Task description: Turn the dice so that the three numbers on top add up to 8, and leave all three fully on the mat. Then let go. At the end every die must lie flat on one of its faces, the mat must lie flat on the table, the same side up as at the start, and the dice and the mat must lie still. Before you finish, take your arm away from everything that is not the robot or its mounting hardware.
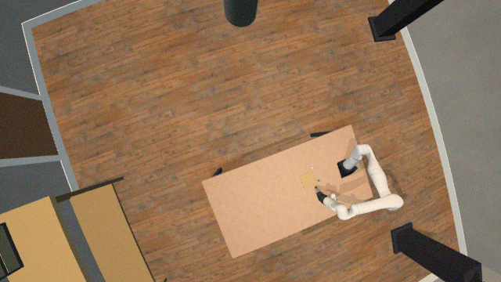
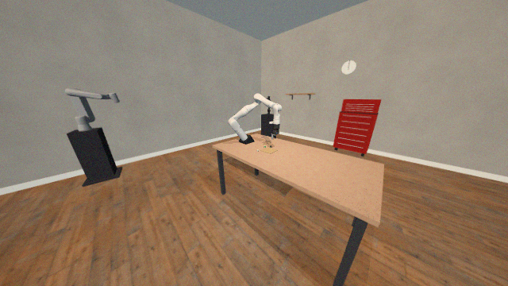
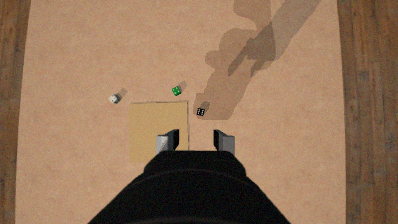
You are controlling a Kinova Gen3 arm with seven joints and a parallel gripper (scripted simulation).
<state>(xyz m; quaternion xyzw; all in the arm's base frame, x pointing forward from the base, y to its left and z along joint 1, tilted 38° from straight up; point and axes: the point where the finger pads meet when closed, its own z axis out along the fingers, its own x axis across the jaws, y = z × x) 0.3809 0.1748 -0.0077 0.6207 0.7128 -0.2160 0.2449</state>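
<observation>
The white die is 200 mm to the right of my hand, 120 mm below it and 50 mm behind it. From my hand the other things lie so: black die: 120 mm below, 40 mm behind; then green die: 120 mm below, 80 mm behind, 60 mm to the right; then tan mat: 130 mm below, 90 mm to the right, 20 mm ahead.
</observation>
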